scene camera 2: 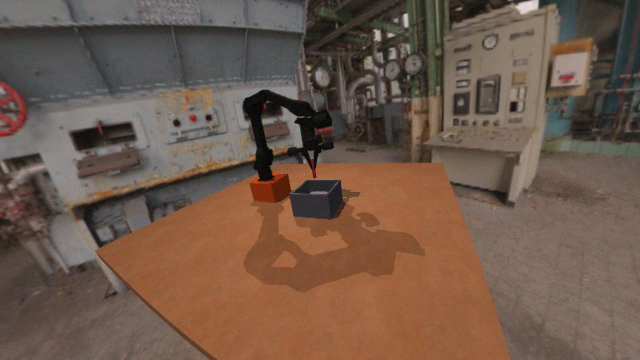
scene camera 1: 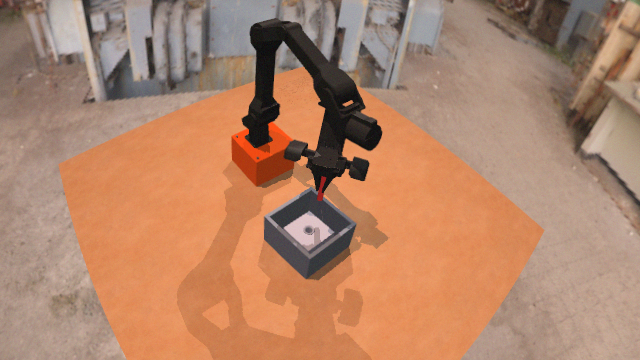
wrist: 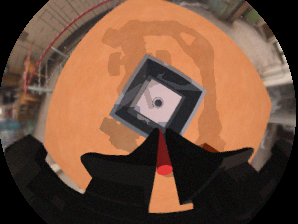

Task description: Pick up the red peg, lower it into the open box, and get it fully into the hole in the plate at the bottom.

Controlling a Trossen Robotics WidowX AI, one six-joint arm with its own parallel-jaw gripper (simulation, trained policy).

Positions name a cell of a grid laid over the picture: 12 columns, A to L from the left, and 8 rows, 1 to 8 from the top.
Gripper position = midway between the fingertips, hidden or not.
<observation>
In view: my gripper (scene camera 1: G5), a grey box (scene camera 1: F6) and a pale plate (scene camera 1: F6).
The grey box also shows in scene camera 2 (scene camera 2: G5) and in the wrist view (wrist: H4). The pale plate is seen too in the wrist view (wrist: G4). My gripper also shows in scene camera 2 (scene camera 2: F4) and in the wrist view (wrist: G5).
</observation>
